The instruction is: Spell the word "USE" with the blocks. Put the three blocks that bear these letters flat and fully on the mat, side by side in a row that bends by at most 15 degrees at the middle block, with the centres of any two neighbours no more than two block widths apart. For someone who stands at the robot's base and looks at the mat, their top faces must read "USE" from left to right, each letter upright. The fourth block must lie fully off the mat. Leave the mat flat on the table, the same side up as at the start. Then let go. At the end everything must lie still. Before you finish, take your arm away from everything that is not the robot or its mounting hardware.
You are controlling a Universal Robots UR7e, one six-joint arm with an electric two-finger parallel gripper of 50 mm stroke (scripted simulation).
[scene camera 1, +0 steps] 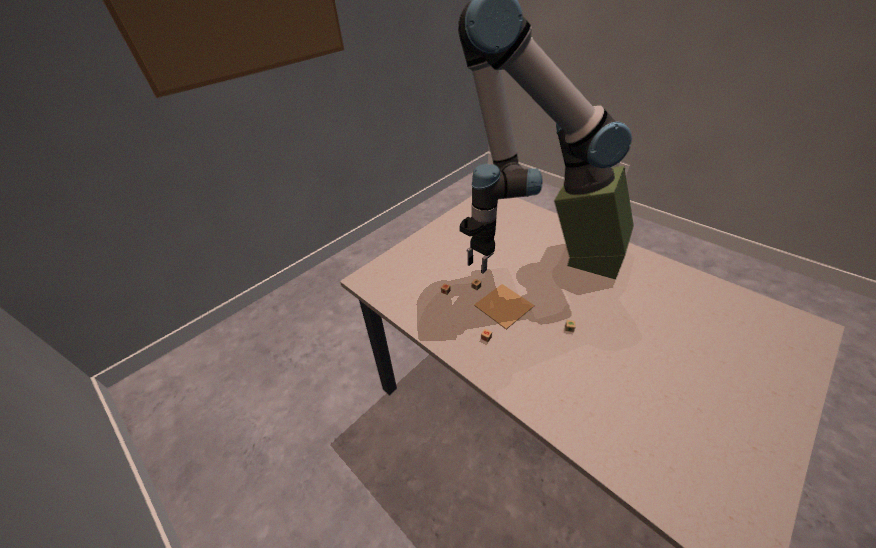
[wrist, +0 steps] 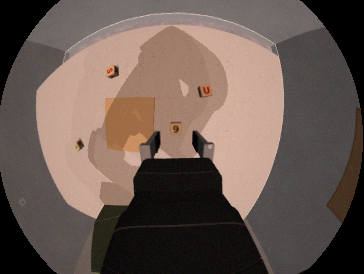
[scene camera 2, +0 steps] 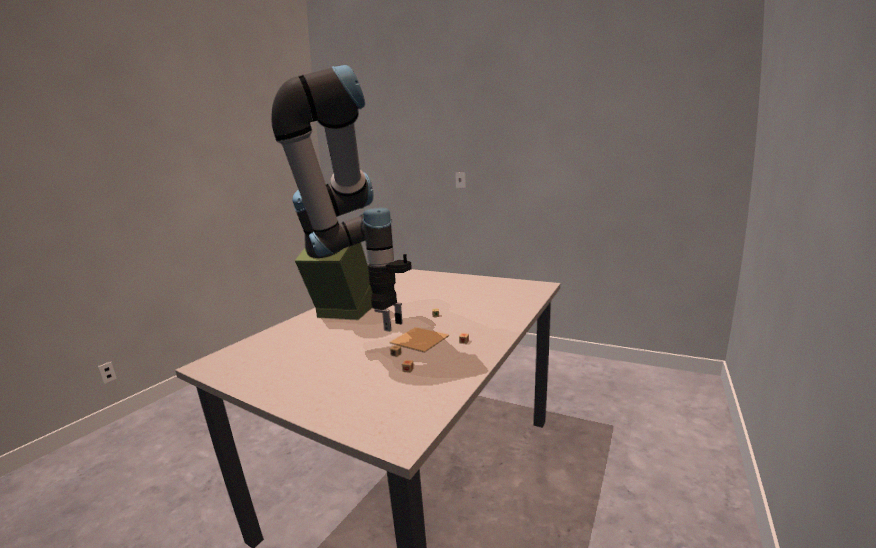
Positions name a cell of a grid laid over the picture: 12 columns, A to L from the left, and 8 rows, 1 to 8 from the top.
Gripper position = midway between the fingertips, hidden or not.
Scene:
My gripper shows in scene camera 1 (G4), in the wrist view (F5) and in scene camera 2 (F5). A mat shows in scene camera 1 (G5), in the wrist view (E4) and in scene camera 2 (F5).

